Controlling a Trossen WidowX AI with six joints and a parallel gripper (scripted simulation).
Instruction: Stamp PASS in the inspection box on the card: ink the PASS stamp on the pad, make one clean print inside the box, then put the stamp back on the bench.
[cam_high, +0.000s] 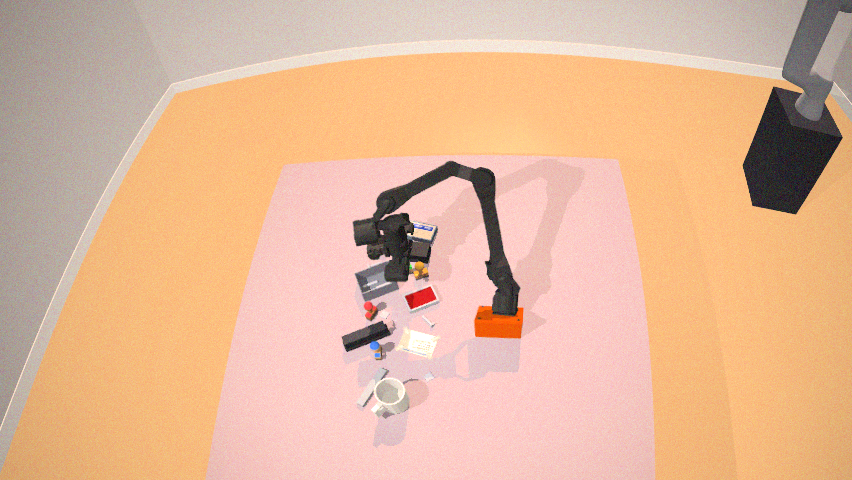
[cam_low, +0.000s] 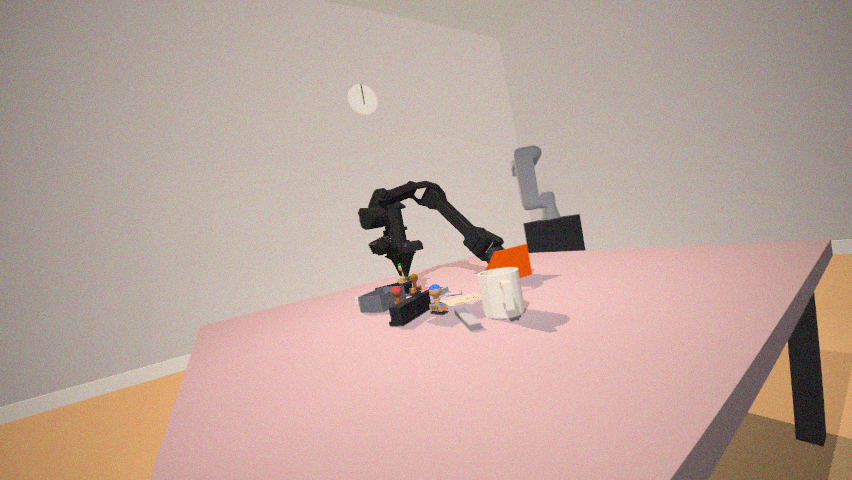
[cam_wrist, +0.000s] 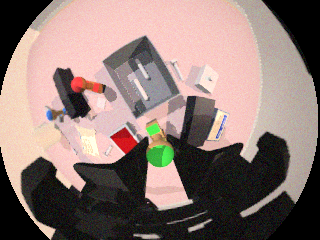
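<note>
My gripper tip is now 60 mm to the right of the red ink pad, 60 mm past it and 60 mm above it. From my gripper tip the other things lie so: grey tray (80 mm ahead, 50 mm below, 30 mm to the left); then green-knobbed stamp (right at my gripper tip); then orange-knobbed stamp (50 mm below, 40 mm behind, 20 mm to the right).
</note>
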